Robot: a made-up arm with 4 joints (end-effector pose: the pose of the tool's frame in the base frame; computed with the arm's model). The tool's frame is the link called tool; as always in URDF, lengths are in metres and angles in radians.
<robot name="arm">
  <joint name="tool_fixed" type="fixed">
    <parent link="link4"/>
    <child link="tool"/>
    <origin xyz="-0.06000 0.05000 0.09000" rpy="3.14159 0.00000 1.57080"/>
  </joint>
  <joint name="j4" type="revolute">
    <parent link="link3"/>
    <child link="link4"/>
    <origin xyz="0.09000 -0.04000 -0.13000" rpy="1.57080 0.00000 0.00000"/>
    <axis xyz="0 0 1"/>
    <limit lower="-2.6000" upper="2.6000" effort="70" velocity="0.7"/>
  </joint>
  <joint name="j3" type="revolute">
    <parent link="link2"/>
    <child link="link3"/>
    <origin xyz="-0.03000 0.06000 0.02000" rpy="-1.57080 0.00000 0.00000"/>
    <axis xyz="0 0 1"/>
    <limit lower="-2.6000" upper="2.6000" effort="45" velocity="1.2"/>
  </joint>
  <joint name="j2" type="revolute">
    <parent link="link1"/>
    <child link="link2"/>
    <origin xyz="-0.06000 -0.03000 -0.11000" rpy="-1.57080 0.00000 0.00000"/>
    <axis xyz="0 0 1"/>
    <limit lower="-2.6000" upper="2.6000" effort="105" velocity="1.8"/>
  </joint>
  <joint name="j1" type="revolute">
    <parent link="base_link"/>
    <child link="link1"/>
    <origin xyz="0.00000 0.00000 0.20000" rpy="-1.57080 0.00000 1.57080"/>
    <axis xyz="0 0 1"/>
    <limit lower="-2.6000" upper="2.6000" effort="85" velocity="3"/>
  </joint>
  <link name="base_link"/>
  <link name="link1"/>
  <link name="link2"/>
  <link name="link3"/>
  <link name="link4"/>
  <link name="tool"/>
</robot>
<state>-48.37 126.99 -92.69 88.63</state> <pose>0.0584 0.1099 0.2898 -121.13 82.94 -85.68</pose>
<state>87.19 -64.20 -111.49 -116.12</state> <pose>0.2825 -0.1015 0.3810 73.99 -89.56 -21.79</pose>
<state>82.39 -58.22 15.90 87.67</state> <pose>0.0071 -0.1232 0.3316 -75.24 -8.31 -34.66</pose>
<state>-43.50 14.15 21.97 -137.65</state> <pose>0.0881 0.1238 0.2517 31.00 -70.85 105.79</pose>
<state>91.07 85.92 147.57 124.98</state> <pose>0.0689 0.1628 0.1117 91.49 4.36 -55.61</pose>
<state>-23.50 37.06 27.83 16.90</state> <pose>0.1065 0.0395 0.1119 50.16 5.96 -54.07</pose>
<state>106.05 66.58 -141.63 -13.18</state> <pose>-0.0255 0.1124 0.2825 97.07 -35.65 82.90</pose>
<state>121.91 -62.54 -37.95 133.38</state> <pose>0.0730 -0.0184 0.4559 -93.89 -91.54 2.22</pose>
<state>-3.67 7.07 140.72 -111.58</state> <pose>0.0690 -0.1391 0.4025 78.38 -131.72 38.59</pose>
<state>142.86 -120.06 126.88 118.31</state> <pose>0.1580 0.2497 0.2040 86.84 -39.38 113.90</pose>
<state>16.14 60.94 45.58 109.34</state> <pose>0.1337 0.1023 0.1327 56.51 4.71 -155.39</pose>
